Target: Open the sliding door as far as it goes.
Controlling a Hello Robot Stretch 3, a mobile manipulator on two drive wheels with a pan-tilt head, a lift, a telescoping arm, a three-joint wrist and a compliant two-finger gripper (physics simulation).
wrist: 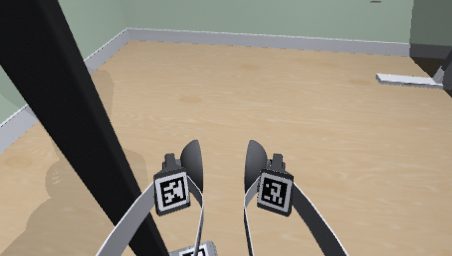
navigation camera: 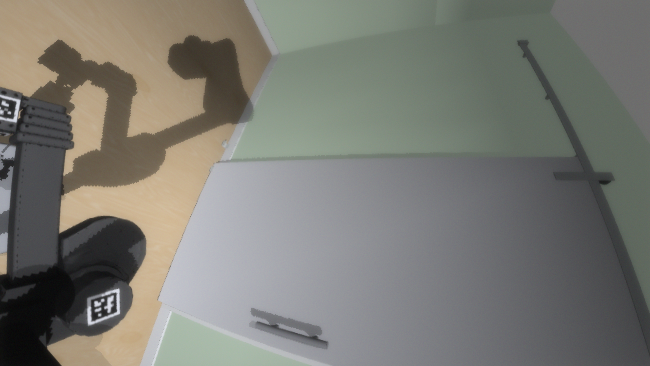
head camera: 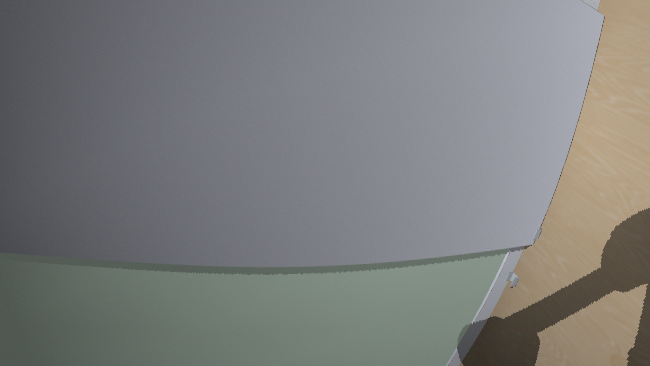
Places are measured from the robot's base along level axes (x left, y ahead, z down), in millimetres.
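Pixels of known places: gripper, fingertip midpoint: (wrist: 223, 158).
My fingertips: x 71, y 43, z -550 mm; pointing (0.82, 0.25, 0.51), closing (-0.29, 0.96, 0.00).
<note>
For each thing: its middle in the pictures, then the offset to it from my fingertips. "spot": a spot on its surface instead.
- hanger bracket, surface spot: (navigation camera: 570, 176) spot: dy -1106, dx -233, dz -1425 mm
- small floor guide, surface spot: (head camera: 513, 280) (navigation camera: 224, 144) spot: dy -1218, dx -477, dz +518 mm
The sliding door is a plain grey panel (head camera: 310, 135) (navigation camera: 390, 240), seen sideways and flat along the green wall. Its dark bar handle (navigation camera: 290, 335) is near the door's lower edge in the navigation view, with a shadow beside it. A dark rail (navigation camera: 565, 120) runs down the right of that view, and a hanger bracket (navigation camera: 570, 176) joins the door to it. The handle does not show in the head view. My gripper (wrist: 223, 158) is open, its two rubber fingertips apart over the wooden floor, with no part of the door between them.
Green wall (head camera: 250, 315) (navigation camera: 400, 100) adjoins the door. A small floor guide (head camera: 513, 280) (navigation camera: 224, 144) is by the baseboard. My dark arm parts (navigation camera: 37, 200) are at the navigation view's left. A black post (wrist: 75, 110) and a white bar-shaped foot (wrist: 407, 80) show in the wrist view.
</note>
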